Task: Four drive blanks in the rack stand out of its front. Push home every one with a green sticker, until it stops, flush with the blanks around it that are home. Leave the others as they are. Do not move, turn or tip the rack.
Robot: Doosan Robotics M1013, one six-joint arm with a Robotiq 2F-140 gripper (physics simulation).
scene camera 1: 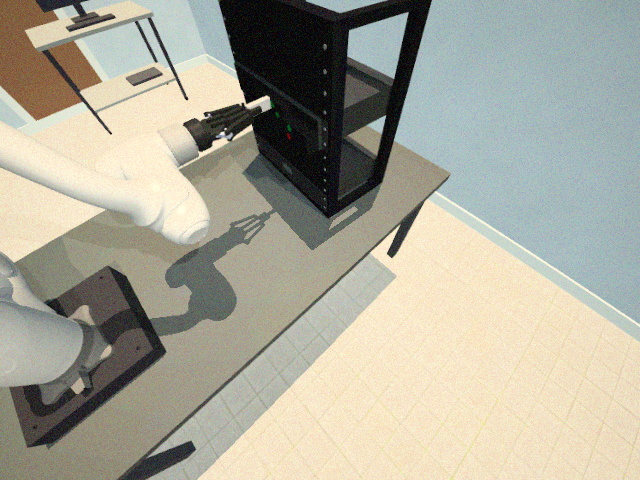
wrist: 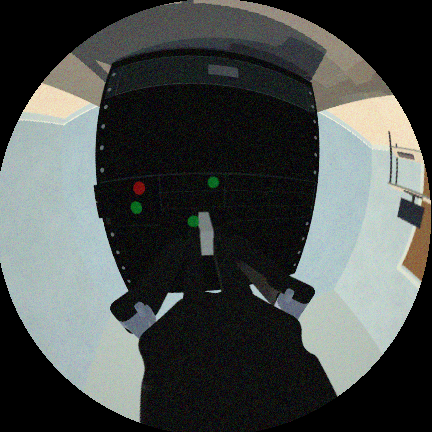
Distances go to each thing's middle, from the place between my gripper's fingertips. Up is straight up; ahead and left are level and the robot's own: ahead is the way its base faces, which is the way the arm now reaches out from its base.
Scene:
Now: hand 170 mm short of the black rack (scene camera 1: 319, 95), 10 mm to the right of it and 80 mm above it.

